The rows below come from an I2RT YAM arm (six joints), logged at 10 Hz.
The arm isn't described. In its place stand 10 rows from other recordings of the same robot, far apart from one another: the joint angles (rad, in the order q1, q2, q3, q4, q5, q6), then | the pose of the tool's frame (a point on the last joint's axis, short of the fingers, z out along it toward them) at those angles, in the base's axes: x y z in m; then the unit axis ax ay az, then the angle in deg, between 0 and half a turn.
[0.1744, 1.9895, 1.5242, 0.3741, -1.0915, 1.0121] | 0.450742 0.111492 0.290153 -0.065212 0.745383 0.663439 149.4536
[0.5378, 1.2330, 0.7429, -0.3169, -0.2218, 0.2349] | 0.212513 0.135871 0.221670 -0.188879 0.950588 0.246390 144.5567
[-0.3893, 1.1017, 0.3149, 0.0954, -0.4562, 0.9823] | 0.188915 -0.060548 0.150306 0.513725 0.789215 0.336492 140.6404
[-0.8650, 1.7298, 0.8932, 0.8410, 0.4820, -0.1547] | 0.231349 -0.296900 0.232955 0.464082 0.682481 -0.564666 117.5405
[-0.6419, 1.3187, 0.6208, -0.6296, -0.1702, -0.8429] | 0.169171 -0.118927 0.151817 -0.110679 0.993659 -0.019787 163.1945
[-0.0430, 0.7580, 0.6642, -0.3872, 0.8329, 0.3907] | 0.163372 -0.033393 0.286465 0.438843 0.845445 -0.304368 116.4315
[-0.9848, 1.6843, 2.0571, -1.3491, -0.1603, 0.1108] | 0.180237 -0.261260 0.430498 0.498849 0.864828 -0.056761 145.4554
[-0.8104, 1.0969, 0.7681, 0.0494, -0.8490, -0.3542] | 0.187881 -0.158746 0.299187 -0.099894 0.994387 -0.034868 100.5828
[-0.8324, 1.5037, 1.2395, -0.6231, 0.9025, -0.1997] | 0.191450 -0.251860 0.296366 0.403383 0.761674 -0.507085 173.1697
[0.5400, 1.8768, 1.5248, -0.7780, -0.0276, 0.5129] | 0.339962 0.204929 0.237977 -0.016514 0.992201 0.123549 159.0004
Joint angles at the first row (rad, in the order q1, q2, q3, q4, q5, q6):
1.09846, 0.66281, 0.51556, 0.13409, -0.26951, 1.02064
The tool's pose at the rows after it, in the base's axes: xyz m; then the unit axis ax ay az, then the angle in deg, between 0 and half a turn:
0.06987 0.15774 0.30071 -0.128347 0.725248 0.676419 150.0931
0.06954 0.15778 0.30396 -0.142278 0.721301 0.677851 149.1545
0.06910 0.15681 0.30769 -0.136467 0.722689 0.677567 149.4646
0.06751 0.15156 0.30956 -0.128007 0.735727 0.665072 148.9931
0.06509 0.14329 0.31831 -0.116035 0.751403 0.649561 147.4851
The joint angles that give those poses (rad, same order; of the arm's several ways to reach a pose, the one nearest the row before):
1.09848, 0.66931, 0.52776, 0.12838, -0.27140, 1.01606
1.09846, 0.67043, 0.53729, 0.12837, -0.28057, 0.98821
1.09925, 0.66701, 0.55257, 0.10738, -0.27521, 0.99928
1.09886, 0.64184, 0.56897, 0.03606, -0.24889, 0.99432
1.09884, 0.61093, 0.61360, -0.06962, -0.20275, 0.98211

